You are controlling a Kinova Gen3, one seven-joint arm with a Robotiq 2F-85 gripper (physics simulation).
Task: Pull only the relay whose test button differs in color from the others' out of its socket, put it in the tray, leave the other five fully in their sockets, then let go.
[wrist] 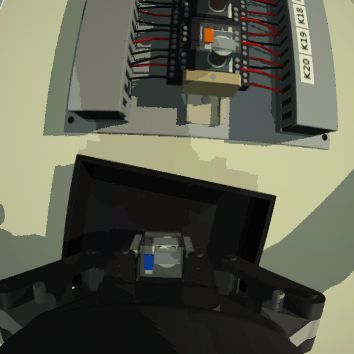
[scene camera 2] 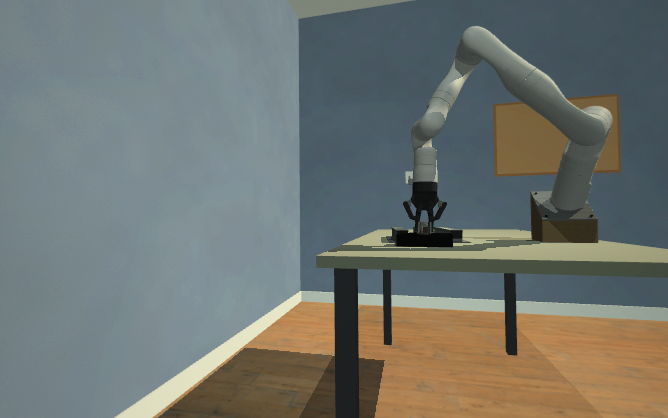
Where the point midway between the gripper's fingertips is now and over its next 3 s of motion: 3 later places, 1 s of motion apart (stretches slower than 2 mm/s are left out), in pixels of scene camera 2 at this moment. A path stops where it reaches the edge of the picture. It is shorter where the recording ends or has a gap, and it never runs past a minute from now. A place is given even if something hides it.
My gripper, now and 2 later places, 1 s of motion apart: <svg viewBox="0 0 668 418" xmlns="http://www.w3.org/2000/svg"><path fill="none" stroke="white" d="M424 233L423 239L425 209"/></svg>
